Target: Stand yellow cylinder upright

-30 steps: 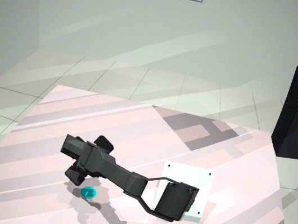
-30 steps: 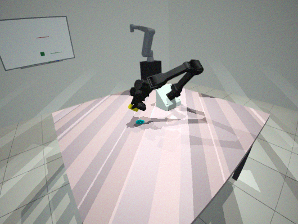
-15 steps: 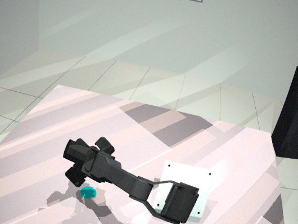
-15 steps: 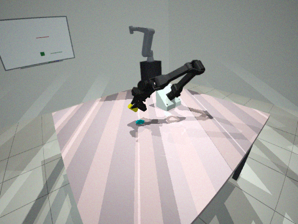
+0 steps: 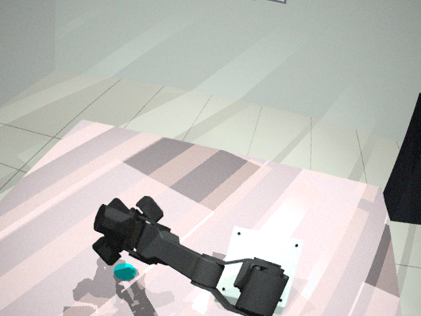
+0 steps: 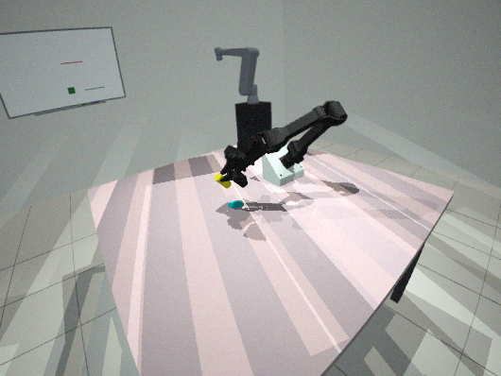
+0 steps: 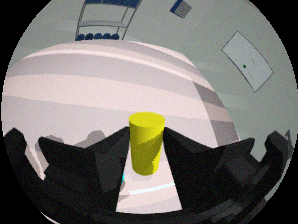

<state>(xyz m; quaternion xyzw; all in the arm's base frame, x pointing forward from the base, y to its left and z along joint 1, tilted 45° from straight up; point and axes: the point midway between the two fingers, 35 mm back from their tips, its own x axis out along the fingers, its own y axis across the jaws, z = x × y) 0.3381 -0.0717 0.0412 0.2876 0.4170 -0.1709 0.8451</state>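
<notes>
Right now the cyan circle is 3 cm behind my gripper tip, 5 cm to the left of it and 11 cm below it. Round my gripper tip: yellow tall cylinder 1 cm behind, 2 cm below.
</notes>
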